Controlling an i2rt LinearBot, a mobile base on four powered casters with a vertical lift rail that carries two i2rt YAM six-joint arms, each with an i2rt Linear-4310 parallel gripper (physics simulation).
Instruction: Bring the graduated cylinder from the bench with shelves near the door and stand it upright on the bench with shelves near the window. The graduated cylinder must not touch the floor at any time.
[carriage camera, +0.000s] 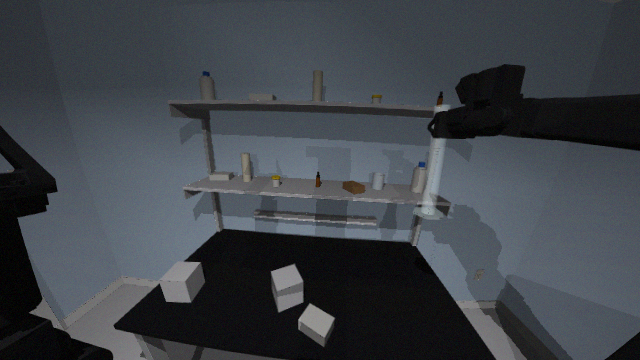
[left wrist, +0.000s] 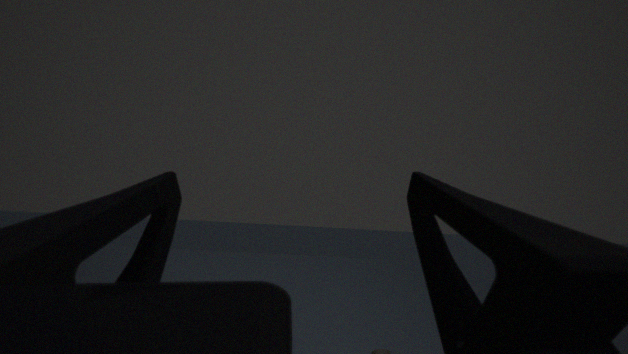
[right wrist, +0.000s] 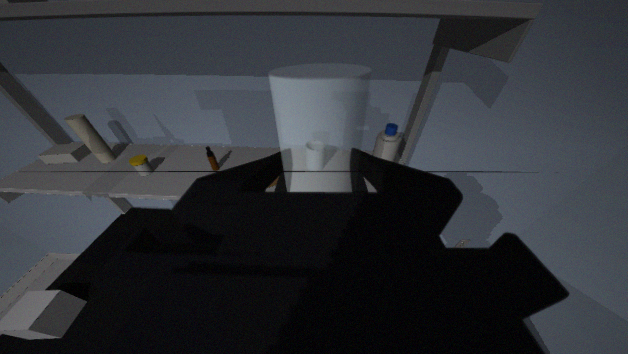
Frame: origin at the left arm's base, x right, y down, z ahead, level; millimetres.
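Seen in the pictures: left gripper, between the fingertips: (left wrist: 295, 184); right gripper, between the fingertips: (carriage camera: 435, 127) (right wrist: 321, 156).
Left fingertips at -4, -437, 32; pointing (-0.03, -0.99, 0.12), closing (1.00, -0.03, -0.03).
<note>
A point is followed by its place in that frame, as x, y, z.
The clear graduated cylinder (carriage camera: 435, 167) @(643, -329, 441) (right wrist: 320, 110) @(646, -497, 447) is upright in the air, at the right of the carriage view. Its wide base hangs above the far right part of the black-topped bench (carriage camera: 360, 265) @(553, 364, 796) and overlaps the right end of the lower shelf in the picture. My right gripper (carriage camera: 437, 124) @(647, -447, 491) (right wrist: 321, 156) @(647, -447, 491) is shut on the cylinder's upper part, just below the rim. My left gripper (left wrist: 295, 184) @(-4, -437, 32) is open and empty, with its fingers wide apart. No door or window shows, so I cannot tell which bench this is.
The upper shelf (carriage camera: 290, 106) @(119, -531, 827) and lower shelf (carriage camera: 300, 189) @(171, -93, 844) (right wrist: 165, 185) @(133, -93, 814) hold bottles, jars and boxes. A blue-capped bottle (carriage camera: 419, 179) @(854, -176, 898) (right wrist: 387, 142) @(855, -231, 899) stands behind the cylinder. White blocks (carriage camera: 182, 282) @(-292, 239, 456) (carriage camera: 287, 287) @(175, 236, 491) (carriage camera: 316, 324) @(311, 306, 394) lie on the bench's near half. Walls rise behind and right.
</note>
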